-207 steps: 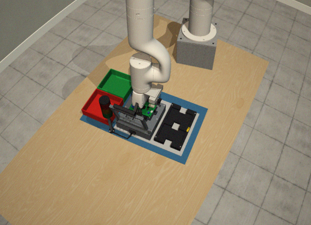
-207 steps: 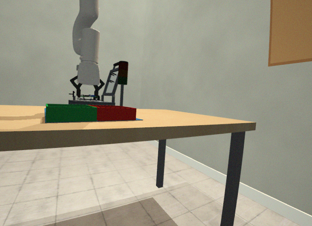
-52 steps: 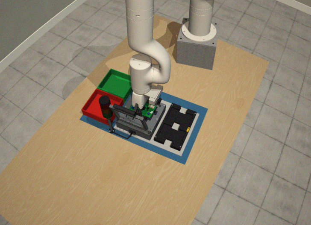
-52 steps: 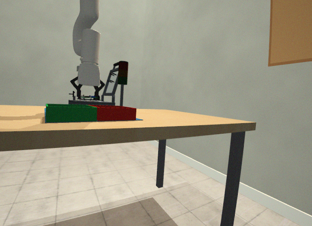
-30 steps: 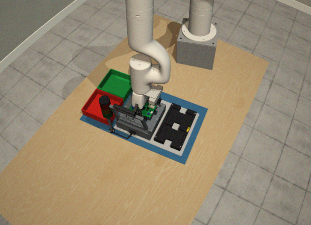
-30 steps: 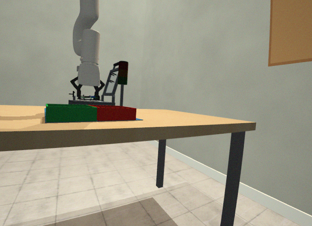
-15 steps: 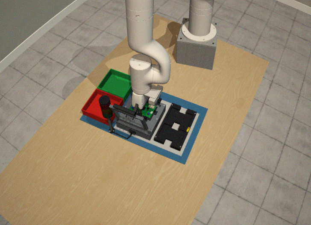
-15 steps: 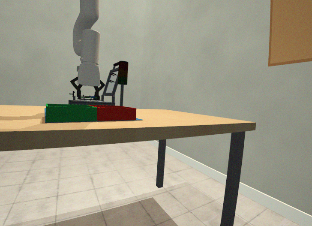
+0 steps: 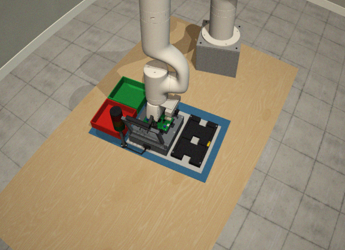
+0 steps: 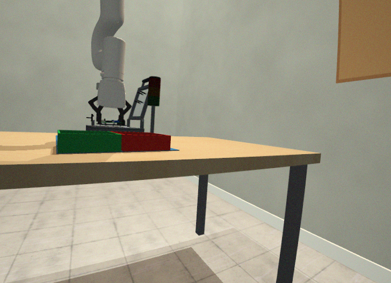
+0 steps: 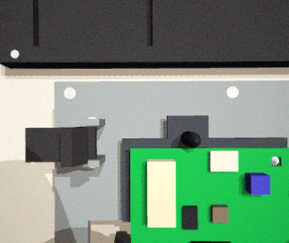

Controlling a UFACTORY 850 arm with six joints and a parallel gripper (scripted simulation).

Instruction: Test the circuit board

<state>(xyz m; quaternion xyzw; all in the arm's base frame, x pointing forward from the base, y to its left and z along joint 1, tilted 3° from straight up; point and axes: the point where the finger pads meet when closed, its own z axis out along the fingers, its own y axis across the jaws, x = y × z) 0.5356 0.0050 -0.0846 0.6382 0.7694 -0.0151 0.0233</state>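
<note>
My hand is right at the green circuit board. Also, from my hand: clear lid (120 mm ahead, 100 mm above, 20 mm to the left); latch hook (70 mm behind, 50 mm to the left, 10 mm above); red bin (190 mm to the right, 80 mm ahead, 70 mm below).
</note>
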